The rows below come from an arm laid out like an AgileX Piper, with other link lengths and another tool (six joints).
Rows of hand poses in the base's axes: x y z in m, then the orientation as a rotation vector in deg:
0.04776, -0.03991, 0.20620, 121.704, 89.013, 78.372
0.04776, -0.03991, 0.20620, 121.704, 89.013, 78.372
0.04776, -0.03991, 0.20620, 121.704, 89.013, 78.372
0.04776, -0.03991, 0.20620, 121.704, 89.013, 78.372
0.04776, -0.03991, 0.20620, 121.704, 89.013, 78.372
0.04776, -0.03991, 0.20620, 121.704, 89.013, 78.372
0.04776, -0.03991, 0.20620, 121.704, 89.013, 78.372
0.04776, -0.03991, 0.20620, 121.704, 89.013, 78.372
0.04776, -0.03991, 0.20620, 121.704, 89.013, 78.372
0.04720, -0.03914, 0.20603, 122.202, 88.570, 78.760
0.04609, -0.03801, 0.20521, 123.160, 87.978, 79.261
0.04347, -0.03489, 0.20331, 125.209, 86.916, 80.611
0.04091, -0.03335, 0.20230, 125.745, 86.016, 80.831
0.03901, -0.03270, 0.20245, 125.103, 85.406, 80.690
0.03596, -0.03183, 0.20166, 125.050, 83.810, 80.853
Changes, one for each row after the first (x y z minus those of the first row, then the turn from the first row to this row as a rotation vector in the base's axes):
0.00000, 0.00000, 0.00000, 0.000, 0.000, 0.000
0.00000, 0.00000, 0.00000, 0.000, 0.000, 0.000
0.00000, 0.00000, 0.00000, 0.000, 0.000, 0.000
0.00000, 0.00000, 0.00000, 0.000, 0.000, 0.000
0.00000, 0.00000, 0.00000, 0.000, 0.000, 0.000
0.00000, 0.00000, 0.00000, 0.000, 0.000, 0.000
0.00000, 0.00000, 0.00000, 0.000, 0.000, 0.000
0.00000, 0.00000, 0.00000, 0.000, 0.000, 0.000
-0.00056, 0.00077, -0.00017, 0.507, 0.092, -0.231
-0.00167, 0.00190, -0.00099, 1.334, 0.416, -0.550
-0.00429, 0.00502, -0.00289, 3.297, 1.115, -0.993
-0.00685, 0.00656, -0.00390, 3.707, 1.143, -1.573
-0.00875, 0.00721, -0.00375, 3.250, 0.563, -2.024
-0.01180, 0.00808, -0.00454, 3.296, 0.004, -3.094

